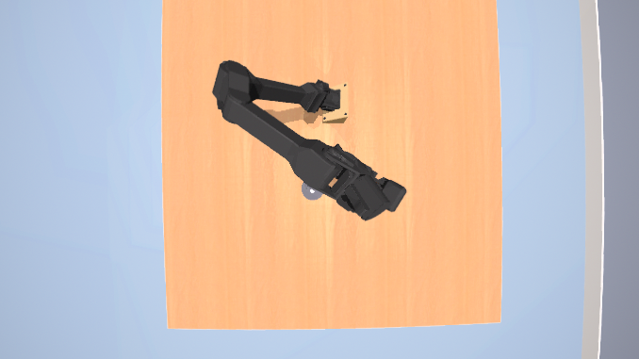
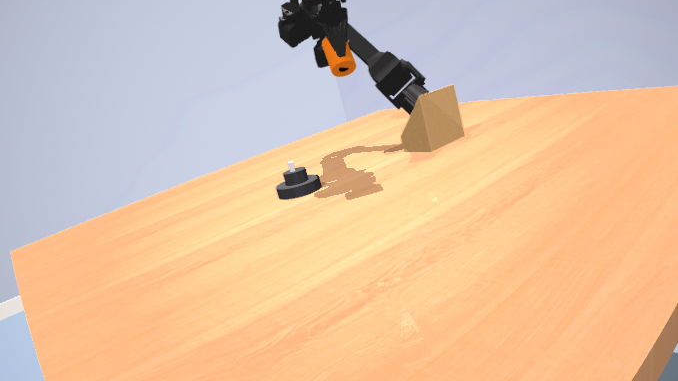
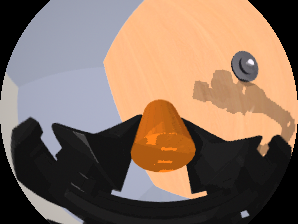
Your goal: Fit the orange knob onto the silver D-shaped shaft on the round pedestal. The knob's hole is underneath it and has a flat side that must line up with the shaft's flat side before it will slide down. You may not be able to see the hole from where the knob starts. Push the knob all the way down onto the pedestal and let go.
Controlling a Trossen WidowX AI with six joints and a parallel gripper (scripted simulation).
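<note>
Now: the orange knob 1 cm behind my gripper tip, 2 cm to the right of it and 3 cm above it. Round my gripper tip: round pedestal 4 cm ahead, 18 cm to the right, 18 cm below.
</note>
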